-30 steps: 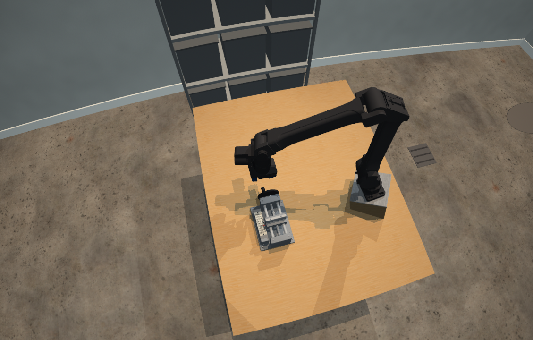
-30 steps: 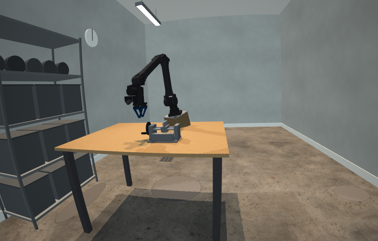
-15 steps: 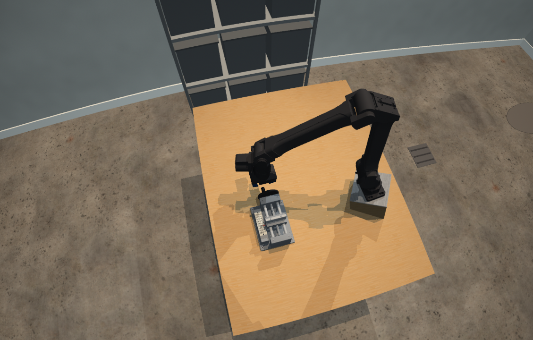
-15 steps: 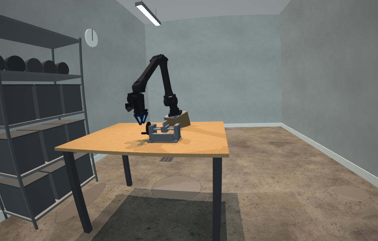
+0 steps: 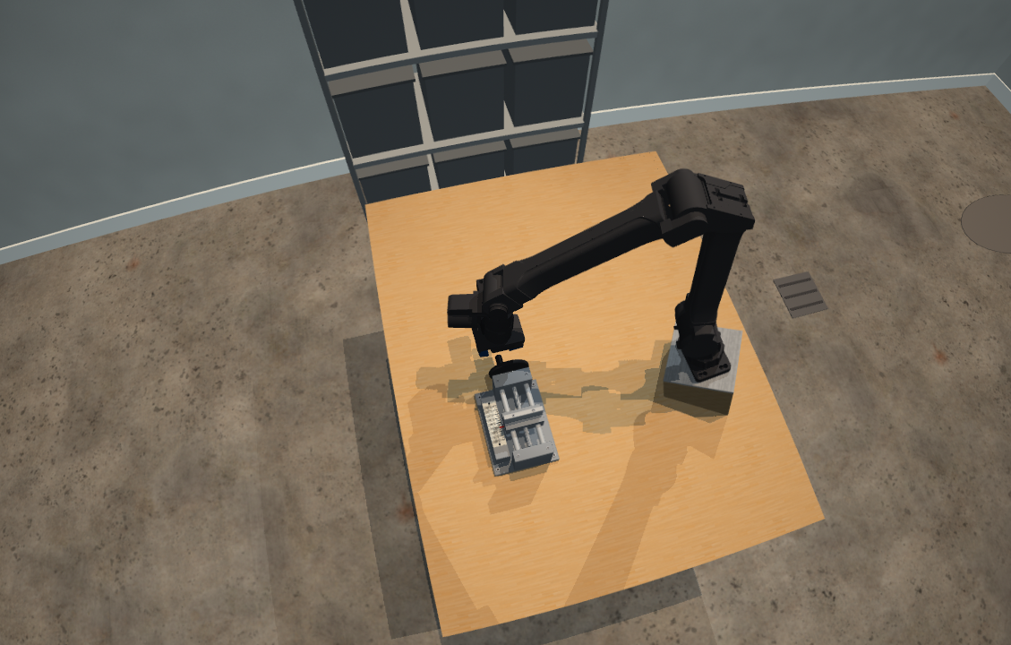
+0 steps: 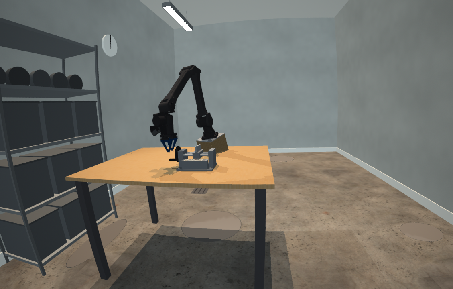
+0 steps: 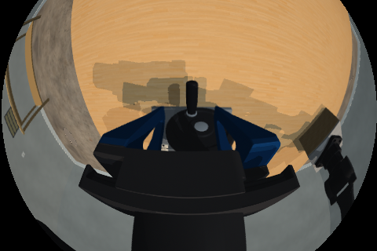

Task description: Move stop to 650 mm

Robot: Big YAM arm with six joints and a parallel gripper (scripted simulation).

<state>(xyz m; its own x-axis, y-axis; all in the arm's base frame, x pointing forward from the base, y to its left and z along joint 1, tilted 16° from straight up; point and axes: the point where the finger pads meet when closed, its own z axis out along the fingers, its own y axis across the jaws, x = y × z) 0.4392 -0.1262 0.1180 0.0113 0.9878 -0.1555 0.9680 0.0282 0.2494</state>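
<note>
Right now my hand is 50 mm above the black handwheel and 30 mm to the right of it. From my hand the other things lie so: grey stop fixture (160 mm to the left, 10 mm below); then handwheel handle (60 mm below, 10 mm to the left).
</note>
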